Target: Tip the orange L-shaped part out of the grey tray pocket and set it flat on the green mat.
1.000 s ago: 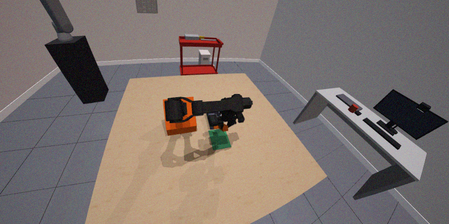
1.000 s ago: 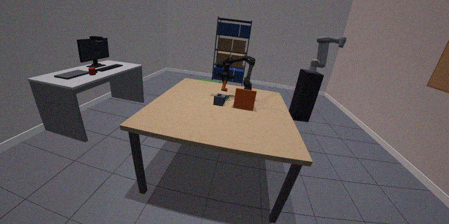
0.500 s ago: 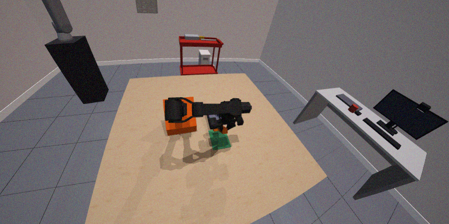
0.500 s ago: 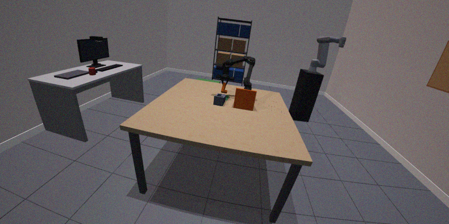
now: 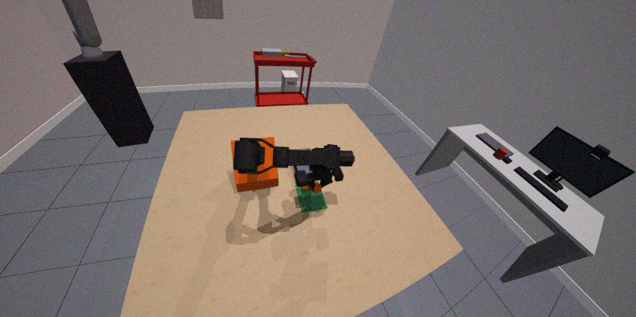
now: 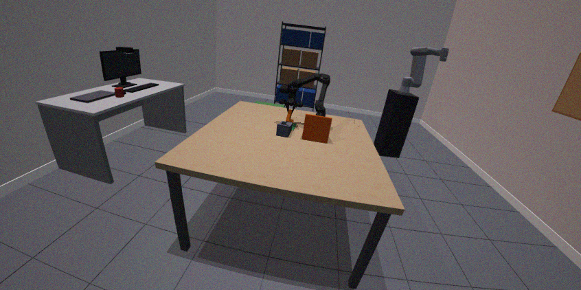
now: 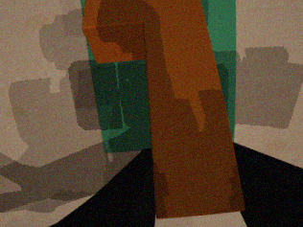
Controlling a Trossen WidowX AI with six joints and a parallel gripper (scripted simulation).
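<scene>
Now: the green mat 12 cm below my gripper tip and 3 cm to the left of it. Round my gripper tip: orange L-shaped part: 4 cm to the left, 3 cm below, 1 cm behind.
</scene>
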